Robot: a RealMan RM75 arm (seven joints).
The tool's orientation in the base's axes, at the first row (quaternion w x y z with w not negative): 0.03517, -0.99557, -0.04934, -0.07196
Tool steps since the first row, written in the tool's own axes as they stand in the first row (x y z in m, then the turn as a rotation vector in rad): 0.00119, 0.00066, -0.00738, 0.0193, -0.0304, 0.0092; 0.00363, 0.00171, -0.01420, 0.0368, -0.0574, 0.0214; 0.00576, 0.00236, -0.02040, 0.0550, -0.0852, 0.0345; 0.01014, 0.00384, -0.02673, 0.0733, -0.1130, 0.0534; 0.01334, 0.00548, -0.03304, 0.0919, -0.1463, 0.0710; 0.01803, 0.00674, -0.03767, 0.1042, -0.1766, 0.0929; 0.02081, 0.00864, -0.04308, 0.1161, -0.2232, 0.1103; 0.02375, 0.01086, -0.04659, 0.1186, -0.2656, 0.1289
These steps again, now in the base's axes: 0.00021, -0.00111, 0.00742, 0.0172, 0.0327, -0.0043; 0.00177, -0.00245, 0.01444, 0.0333, 0.0621, -0.0121; 0.00306, -0.00338, 0.02084, 0.0502, 0.0924, -0.0206; 0.00665, -0.00493, 0.02763, 0.0680, 0.1231, -0.0348; 0.00908, -0.00675, 0.03423, 0.0853, 0.1593, -0.0474; 0.01319, -0.00792, 0.03941, 0.0974, 0.1922, -0.0653; 0.01536, -0.00996, 0.04504, 0.1067, 0.2409, -0.0778; 0.01800, -0.01216, 0.04879, 0.1074, 0.2846, -0.0931
